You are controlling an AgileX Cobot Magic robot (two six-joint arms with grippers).
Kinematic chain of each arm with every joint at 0, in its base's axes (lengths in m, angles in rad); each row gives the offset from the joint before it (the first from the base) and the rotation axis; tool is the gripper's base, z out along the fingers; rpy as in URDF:
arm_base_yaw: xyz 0 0 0.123 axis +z
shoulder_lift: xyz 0 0 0 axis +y
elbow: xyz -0.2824 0 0.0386 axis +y
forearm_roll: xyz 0.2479 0 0.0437 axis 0.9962 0 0.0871
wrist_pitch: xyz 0 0 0 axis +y
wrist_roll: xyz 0.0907 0 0.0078 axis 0.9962 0 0.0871
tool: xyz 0 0 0 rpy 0 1.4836 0
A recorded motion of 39 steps. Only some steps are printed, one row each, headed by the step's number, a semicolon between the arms.
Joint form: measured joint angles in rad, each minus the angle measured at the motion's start. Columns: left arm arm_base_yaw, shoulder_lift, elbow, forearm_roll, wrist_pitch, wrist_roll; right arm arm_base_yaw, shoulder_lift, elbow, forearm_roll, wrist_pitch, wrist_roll.
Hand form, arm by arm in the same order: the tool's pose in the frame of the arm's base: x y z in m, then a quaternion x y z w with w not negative. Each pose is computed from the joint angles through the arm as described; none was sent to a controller.
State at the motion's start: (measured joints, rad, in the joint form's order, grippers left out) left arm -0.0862 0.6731 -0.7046 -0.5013 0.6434 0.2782; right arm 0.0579 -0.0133 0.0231 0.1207 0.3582 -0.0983
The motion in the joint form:
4: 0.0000 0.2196 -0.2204 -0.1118 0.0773 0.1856; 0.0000 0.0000 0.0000 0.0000 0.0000 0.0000
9: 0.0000 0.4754 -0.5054 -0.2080 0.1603 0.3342; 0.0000 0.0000 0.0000 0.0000 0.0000 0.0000
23: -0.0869 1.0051 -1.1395 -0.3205 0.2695 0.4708; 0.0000 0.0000 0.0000 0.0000 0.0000 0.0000
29: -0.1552 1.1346 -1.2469 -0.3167 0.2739 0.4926; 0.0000 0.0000 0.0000 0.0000 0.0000 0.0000
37: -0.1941 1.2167 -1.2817 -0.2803 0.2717 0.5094; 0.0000 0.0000 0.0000 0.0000 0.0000 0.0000
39: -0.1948 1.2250 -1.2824 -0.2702 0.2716 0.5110; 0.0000 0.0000 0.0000 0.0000 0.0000 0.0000
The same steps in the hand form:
4: 0.1693 -0.0494 0.3781 0.12531 0.84110 -0.19346 0.48931; 0.0525 0.0069 0.1740 -0.02991 0.79775 0.03872 0.60101
9: 0.2294 -0.0627 0.4154 0.18859 0.82653 -0.21159 0.48632; 0.0525 0.0069 0.1740 -0.02991 0.79775 0.03872 0.60101
23: 0.3574 -0.1161 0.4500 0.29437 0.77305 -0.26064 0.49781; 0.0525 0.0069 0.1740 -0.02991 0.79775 0.03872 0.60101
29: 0.3835 -0.1488 0.4317 0.32906 0.76572 -0.27257 0.48073; 0.0525 0.0069 0.1740 -0.02991 0.79775 0.03872 0.60101
37: 0.4007 -0.1683 0.4061 0.35306 0.77216 -0.26397 0.45765; 0.0525 0.0069 0.1740 -0.02991 0.79775 0.03872 0.60101
39: 0.4030 -0.1687 0.4023 0.35529 0.77463 -0.25964 0.45422; 0.0525 0.0069 0.1740 -0.02991 0.79775 0.03872 0.60101

